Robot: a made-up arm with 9 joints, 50 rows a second.
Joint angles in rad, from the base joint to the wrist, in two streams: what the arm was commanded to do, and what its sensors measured. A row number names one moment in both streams.
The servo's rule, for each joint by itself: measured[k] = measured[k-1] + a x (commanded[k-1-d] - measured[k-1]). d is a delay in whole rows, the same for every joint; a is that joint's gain. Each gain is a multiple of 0.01, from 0.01 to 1. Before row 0 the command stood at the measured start. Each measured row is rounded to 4 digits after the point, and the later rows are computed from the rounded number. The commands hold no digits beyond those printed.
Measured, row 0: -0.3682 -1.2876 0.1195 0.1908 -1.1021 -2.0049 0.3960 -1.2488 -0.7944
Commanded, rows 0 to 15: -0.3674 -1.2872 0.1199 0.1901 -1.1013 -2.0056 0.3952 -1.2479 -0.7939; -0.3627 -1.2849 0.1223 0.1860 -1.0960 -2.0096 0.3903 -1.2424 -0.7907; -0.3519 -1.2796 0.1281 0.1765 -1.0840 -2.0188 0.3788 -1.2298 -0.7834; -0.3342 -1.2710 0.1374 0.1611 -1.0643 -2.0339 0.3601 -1.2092 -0.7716; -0.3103 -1.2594 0.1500 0.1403 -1.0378 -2.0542 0.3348 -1.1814 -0.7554; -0.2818 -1.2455 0.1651 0.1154 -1.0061 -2.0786 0.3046 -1.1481 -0.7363; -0.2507 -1.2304 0.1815 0.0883 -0.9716 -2.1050 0.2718 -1.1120 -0.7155; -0.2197 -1.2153 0.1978 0.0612 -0.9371 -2.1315 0.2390 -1.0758 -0.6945; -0.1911 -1.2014 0.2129 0.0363 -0.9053 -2.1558 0.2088 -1.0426 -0.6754; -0.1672 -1.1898 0.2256 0.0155 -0.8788 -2.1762 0.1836 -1.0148 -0.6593; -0.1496 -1.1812 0.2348 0.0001 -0.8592 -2.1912 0.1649 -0.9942 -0.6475; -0.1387 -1.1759 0.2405 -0.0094 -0.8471 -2.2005 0.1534 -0.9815 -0.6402; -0.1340 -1.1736 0.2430 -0.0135 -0.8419 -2.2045 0.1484 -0.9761 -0.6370; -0.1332 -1.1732 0.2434 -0.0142 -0.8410 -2.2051 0.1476 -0.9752 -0.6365; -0.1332 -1.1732 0.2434 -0.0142 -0.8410 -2.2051 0.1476 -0.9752 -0.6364; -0.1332 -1.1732 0.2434 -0.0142 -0.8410 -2.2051 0.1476 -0.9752 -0.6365
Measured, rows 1 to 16: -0.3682 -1.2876 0.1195 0.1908 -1.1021 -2.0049 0.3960 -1.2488 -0.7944; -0.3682 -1.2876 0.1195 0.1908 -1.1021 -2.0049 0.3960 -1.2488 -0.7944; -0.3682 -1.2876 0.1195 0.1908 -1.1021 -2.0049 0.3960 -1.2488 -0.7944; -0.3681 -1.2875 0.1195 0.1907 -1.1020 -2.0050 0.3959 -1.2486 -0.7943; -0.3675 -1.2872 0.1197 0.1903 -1.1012 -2.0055 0.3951 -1.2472 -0.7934; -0.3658 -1.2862 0.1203 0.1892 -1.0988 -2.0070 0.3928 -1.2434 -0.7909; -0.3623 -1.2842 0.1215 0.1870 -1.0940 -2.0100 0.3882 -1.2359 -0.7861; -0.3566 -1.2810 0.1235 0.1833 -1.0861 -2.0149 0.3807 -1.2239 -0.7784; -0.3484 -1.2764 0.1264 0.1779 -1.0749 -2.0219 0.3700 -1.2072 -0.7679; -0.3377 -1.2704 0.1303 0.1707 -1.0604 -2.0310 0.3563 -1.1863 -0.7548; -0.3247 -1.2632 0.1350 0.1619 -1.0431 -2.0421 0.3399 -1.1620 -0.7397; -0.3100 -1.2552 0.1405 0.1519 -1.0238 -2.0546 0.3215 -1.1357 -0.7236; -0.2943 -1.2467 0.1465 0.1410 -1.0035 -2.0680 0.3022 -1.1091 -0.7075; -0.2784 -1.2382 0.1527 0.1297 -0.9833 -2.0816 0.2830 -1.0838 -0.6925; -0.2630 -1.2301 0.1588 0.1186 -0.9642 -2.0947 0.2649 -1.0613 -0.6794; -0.2488 -1.2228 0.1647 0.1080 -0.9471 -2.1068 0.2486 -1.0426 -0.6688
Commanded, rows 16 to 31: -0.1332 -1.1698 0.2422 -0.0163 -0.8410 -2.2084 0.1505 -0.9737 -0.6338; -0.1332 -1.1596 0.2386 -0.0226 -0.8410 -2.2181 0.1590 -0.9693 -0.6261; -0.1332 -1.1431 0.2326 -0.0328 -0.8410 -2.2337 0.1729 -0.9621 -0.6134; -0.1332 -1.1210 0.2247 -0.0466 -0.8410 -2.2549 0.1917 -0.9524 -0.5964; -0.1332 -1.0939 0.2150 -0.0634 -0.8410 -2.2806 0.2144 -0.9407 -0.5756; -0.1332 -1.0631 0.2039 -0.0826 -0.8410 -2.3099 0.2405 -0.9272 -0.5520; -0.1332 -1.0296 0.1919 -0.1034 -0.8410 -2.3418 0.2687 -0.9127 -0.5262; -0.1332 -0.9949 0.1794 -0.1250 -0.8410 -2.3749 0.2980 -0.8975 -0.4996; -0.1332 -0.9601 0.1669 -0.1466 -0.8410 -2.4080 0.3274 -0.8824 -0.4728; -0.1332 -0.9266 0.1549 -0.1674 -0.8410 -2.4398 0.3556 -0.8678 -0.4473; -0.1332 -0.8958 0.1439 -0.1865 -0.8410 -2.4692 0.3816 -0.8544 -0.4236; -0.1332 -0.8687 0.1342 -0.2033 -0.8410 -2.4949 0.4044 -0.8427 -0.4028; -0.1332 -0.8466 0.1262 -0.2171 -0.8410 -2.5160 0.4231 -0.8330 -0.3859; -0.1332 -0.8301 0.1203 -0.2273 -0.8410 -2.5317 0.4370 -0.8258 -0.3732; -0.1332 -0.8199 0.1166 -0.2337 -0.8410 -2.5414 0.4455 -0.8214 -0.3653; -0.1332 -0.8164 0.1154 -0.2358 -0.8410 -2.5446 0.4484 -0.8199 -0.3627
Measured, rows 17 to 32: -0.2361 -1.2164 0.1702 0.0982 -0.9322 -2.1176 0.2345 -1.0278 -0.6607; -0.2248 -1.2108 0.1753 0.0892 -0.9194 -2.1272 0.2223 -1.0162 -0.6546; -0.2147 -1.2059 0.1801 0.0809 -0.9084 -2.1358 0.2118 -1.0072 -0.6501; -0.2057 -1.2012 0.1844 0.0731 -0.8990 -2.1438 0.2032 -0.9998 -0.6460; -0.1977 -1.1958 0.1882 0.0654 -0.8909 -2.1520 0.1970 -0.9931 -0.6410; -0.1906 -1.1889 0.1913 0.0575 -0.8839 -2.1610 0.1936 -0.9863 -0.6341; -0.1843 -1.1801 0.1936 0.0492 -0.8779 -2.1713 0.1933 -0.9788 -0.6247; -0.1787 -1.1689 0.1951 0.0402 -0.8727 -2.1833 0.1963 -0.9704 -0.6124; -0.1737 -1.1551 0.1957 0.0304 -0.8683 -2.1972 0.2025 -0.9609 -0.5973; -0.1692 -1.1388 0.1954 0.0197 -0.8645 -2.2131 0.2118 -0.9503 -0.5795; -0.1652 -1.1201 0.1943 0.0081 -0.8612 -2.2309 0.2239 -0.9387 -0.5595; -0.1617 -1.0993 0.1924 -0.0043 -0.8584 -2.2504 0.2384 -0.9263 -0.5378; -0.1586 -1.0768 0.1898 -0.0173 -0.8560 -2.2712 0.2548 -0.9134 -0.5152; -0.1558 -1.0533 0.1866 -0.0308 -0.8539 -2.2930 0.2726 -0.9004 -0.4923; -0.1533 -1.0293 0.1829 -0.0446 -0.8521 -2.3152 0.2911 -0.8877 -0.4699; -0.1511 -1.0055 0.1789 -0.0584 -0.8505 -2.3373 0.3096 -0.8757 -0.4489
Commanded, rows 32 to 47: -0.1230 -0.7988 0.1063 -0.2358 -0.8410 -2.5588 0.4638 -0.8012 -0.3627; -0.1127 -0.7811 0.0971 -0.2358 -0.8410 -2.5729 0.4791 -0.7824 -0.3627; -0.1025 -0.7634 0.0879 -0.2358 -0.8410 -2.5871 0.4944 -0.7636 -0.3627; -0.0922 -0.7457 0.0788 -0.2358 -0.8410 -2.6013 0.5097 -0.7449 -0.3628; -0.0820 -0.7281 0.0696 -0.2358 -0.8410 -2.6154 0.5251 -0.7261 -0.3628; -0.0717 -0.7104 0.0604 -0.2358 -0.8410 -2.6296 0.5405 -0.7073 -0.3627; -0.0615 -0.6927 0.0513 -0.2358 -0.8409 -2.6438 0.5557 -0.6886 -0.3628; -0.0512 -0.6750 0.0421 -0.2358 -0.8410 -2.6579 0.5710 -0.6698 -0.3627; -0.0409 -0.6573 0.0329 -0.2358 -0.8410 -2.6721 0.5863 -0.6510 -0.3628; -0.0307 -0.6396 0.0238 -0.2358 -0.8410 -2.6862 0.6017 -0.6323 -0.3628; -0.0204 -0.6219 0.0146 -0.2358 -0.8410 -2.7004 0.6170 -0.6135 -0.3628; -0.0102 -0.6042 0.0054 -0.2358 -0.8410 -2.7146 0.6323 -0.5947 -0.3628; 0.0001 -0.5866 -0.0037 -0.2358 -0.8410 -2.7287 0.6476 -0.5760 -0.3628; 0.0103 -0.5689 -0.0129 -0.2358 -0.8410 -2.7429 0.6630 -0.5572 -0.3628; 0.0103 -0.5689 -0.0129 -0.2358 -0.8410 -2.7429 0.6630 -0.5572 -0.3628; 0.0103 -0.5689 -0.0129 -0.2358 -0.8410 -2.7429 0.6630 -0.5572 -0.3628
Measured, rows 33 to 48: -0.1491 -0.9827 0.1748 -0.0719 -0.8492 -2.3587 0.3274 -0.8647 -0.4300; -0.1474 -0.9615 0.1707 -0.0848 -0.8481 -2.3788 0.3439 -0.8552 -0.4138; -0.1458 -0.9426 0.1668 -0.0969 -0.8471 -2.3970 0.3585 -0.8474 -0.4010; -0.1433 -0.9239 0.1626 -0.1080 -0.8462 -2.4148 0.3732 -0.8372 -0.3914; -0.1399 -0.9053 0.1580 -0.1182 -0.8455 -2.4322 0.3880 -0.8251 -0.3842; -0.1358 -0.8869 0.1531 -0.1276 -0.8449 -2.4492 0.4029 -0.8116 -0.3788; -0.1310 -0.8685 0.1479 -0.1363 -0.8444 -2.4659 0.4179 -0.7969 -0.3748; -0.1256 -0.8502 0.1424 -0.1443 -0.8439 -2.4823 0.4329 -0.7813 -0.3718; -0.1197 -0.8320 0.1367 -0.1516 -0.8435 -2.4985 0.4480 -0.7650 -0.3695; -0.1133 -0.8139 0.1307 -0.1583 -0.8431 -2.5145 0.4631 -0.7482 -0.3678; -0.1065 -0.7958 0.1245 -0.1645 -0.8428 -2.5303 0.4782 -0.7310 -0.3665; -0.0993 -0.7778 0.1181 -0.1702 -0.8425 -2.5459 0.4933 -0.7134 -0.3656; -0.0918 -0.7598 0.1115 -0.1754 -0.8423 -2.5613 0.5085 -0.6956 -0.3649; -0.0839 -0.7419 0.1047 -0.1802 -0.8421 -2.5766 0.5237 -0.6775 -0.3644; -0.0758 -0.7240 0.0977 -0.1846 -0.8419 -2.5918 0.5389 -0.6593 -0.3640; -0.0675 -0.7061 0.0906 -0.1887 -0.8418 -2.6069 0.5541 -0.6410 -0.3637
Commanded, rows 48 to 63: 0.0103 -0.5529 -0.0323 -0.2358 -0.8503 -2.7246 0.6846 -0.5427 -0.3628; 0.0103 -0.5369 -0.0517 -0.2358 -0.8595 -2.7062 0.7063 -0.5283 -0.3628; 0.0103 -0.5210 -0.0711 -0.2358 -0.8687 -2.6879 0.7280 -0.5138 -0.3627; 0.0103 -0.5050 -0.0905 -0.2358 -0.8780 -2.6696 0.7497 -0.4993 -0.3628; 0.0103 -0.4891 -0.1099 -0.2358 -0.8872 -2.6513 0.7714 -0.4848 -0.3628; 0.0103 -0.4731 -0.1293 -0.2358 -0.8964 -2.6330 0.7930 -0.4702 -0.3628; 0.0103 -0.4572 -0.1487 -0.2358 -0.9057 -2.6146 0.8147 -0.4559 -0.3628; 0.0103 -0.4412 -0.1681 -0.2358 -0.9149 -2.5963 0.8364 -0.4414 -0.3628; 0.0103 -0.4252 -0.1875 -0.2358 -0.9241 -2.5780 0.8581 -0.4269 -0.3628; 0.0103 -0.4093 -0.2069 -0.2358 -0.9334 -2.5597 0.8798 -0.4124 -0.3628; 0.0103 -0.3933 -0.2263 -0.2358 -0.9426 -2.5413 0.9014 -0.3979 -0.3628; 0.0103 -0.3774 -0.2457 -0.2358 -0.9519 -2.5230 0.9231 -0.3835 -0.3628; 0.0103 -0.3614 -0.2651 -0.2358 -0.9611 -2.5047 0.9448 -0.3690 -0.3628; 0.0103 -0.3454 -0.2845 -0.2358 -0.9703 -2.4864 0.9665 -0.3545 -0.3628; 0.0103 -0.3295 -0.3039 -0.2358 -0.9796 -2.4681 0.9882 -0.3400 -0.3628; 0.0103 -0.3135 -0.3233 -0.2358 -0.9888 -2.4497 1.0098 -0.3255 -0.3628
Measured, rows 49 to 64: -0.0589 -0.6883 0.0834 -0.1925 -0.8417 -2.6219 0.5693 -0.6226 -0.3635; -0.0513 -0.6728 0.0767 -0.1960 -0.8416 -2.6352 0.5824 -0.6082 -0.3633; -0.0445 -0.6593 0.0704 -0.1992 -0.8415 -2.6470 0.5937 -0.5970 -0.3632; -0.0385 -0.6455 0.0632 -0.2021 -0.8427 -2.6555 0.6064 -0.5851 -0.3631; -0.0331 -0.6314 0.0552 -0.2048 -0.8451 -2.6611 0.6204 -0.5726 -0.3630; -0.0283 -0.6170 0.0464 -0.2073 -0.8484 -2.6640 0.6355 -0.5597 -0.3629; -0.0241 -0.6024 0.0368 -0.2096 -0.8525 -2.6646 0.6515 -0.5464 -0.3629; -0.0203 -0.5877 0.0265 -0.2117 -0.8574 -2.6631 0.6683 -0.5328 -0.3629; -0.0169 -0.5728 0.0156 -0.2136 -0.8629 -2.6598 0.6858 -0.5190 -0.3629; -0.0139 -0.5578 0.0041 -0.2154 -0.8689 -2.6548 0.7038 -0.5051 -0.3629; -0.0112 -0.5426 -0.0080 -0.2170 -0.8753 -2.6484 0.7224 -0.4911 -0.3629; -0.0088 -0.5273 -0.0206 -0.2185 -0.8821 -2.6407 0.7414 -0.4770 -0.3629; -0.0067 -0.5120 -0.0336 -0.2199 -0.8893 -2.6318 0.7608 -0.4628 -0.3629; -0.0048 -0.4966 -0.0471 -0.2212 -0.8968 -2.6218 0.7805 -0.4485 -0.3629; -0.0031 -0.4811 -0.0610 -0.2224 -0.9045 -2.6109 0.8005 -0.4342 -0.3629; -0.0016 -0.4655 -0.0753 -0.2235 -0.9124 -2.5992 0.8207 -0.4199 -0.3629
